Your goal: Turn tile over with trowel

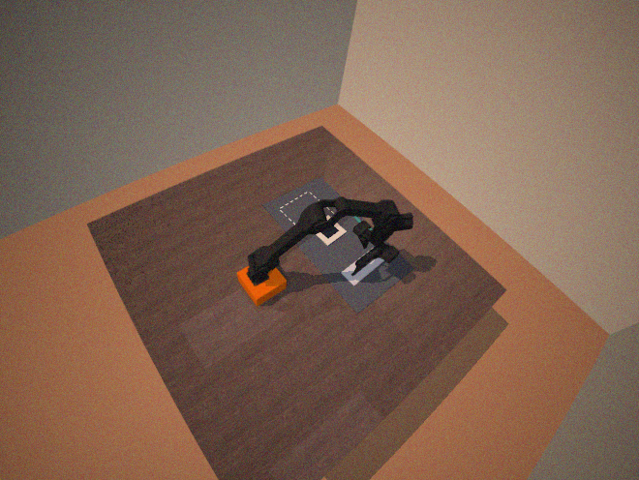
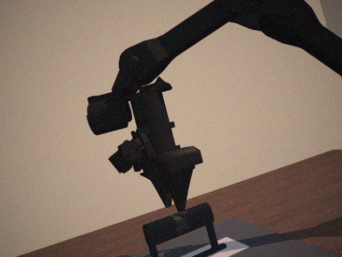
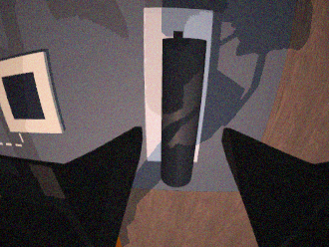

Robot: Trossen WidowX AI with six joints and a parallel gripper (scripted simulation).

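My gripper tip is 60 mm above the trowel and 20 mm short of it. Round my gripper tip: slim teal tool (170 mm to the left, 130 mm ahead, 90 mm below); grey mat (180 mm to the left, 120 mm below, 10 mm behind); cream tile (220 mm to the left, 90 mm below, 20 mm behind).
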